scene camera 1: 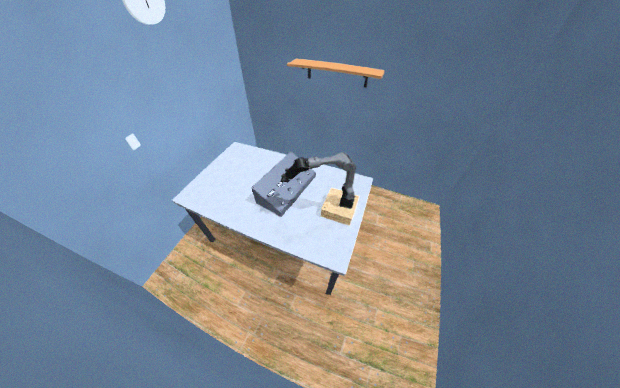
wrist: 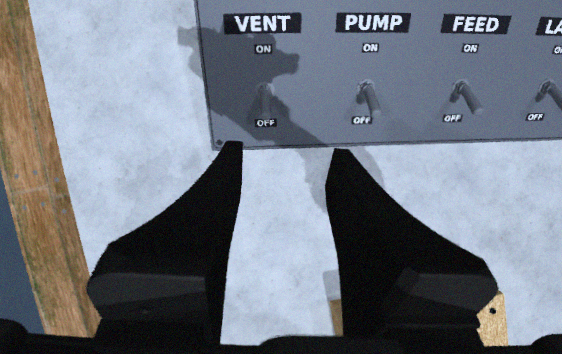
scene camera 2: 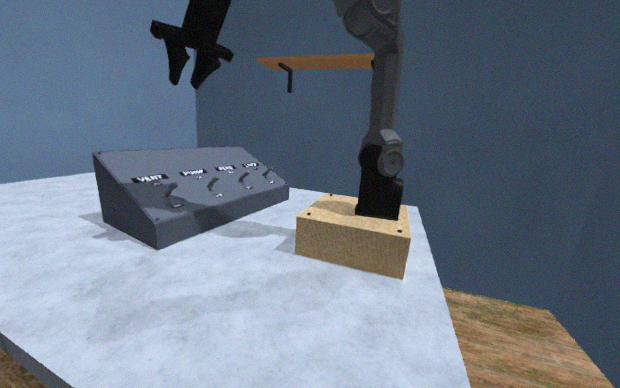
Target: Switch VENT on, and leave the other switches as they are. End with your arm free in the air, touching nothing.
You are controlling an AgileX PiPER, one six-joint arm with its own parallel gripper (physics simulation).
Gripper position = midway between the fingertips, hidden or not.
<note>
In view: the gripper (scene camera 2: 183,84).
The gripper shows as well in the wrist view (wrist: 286,164).
</note>
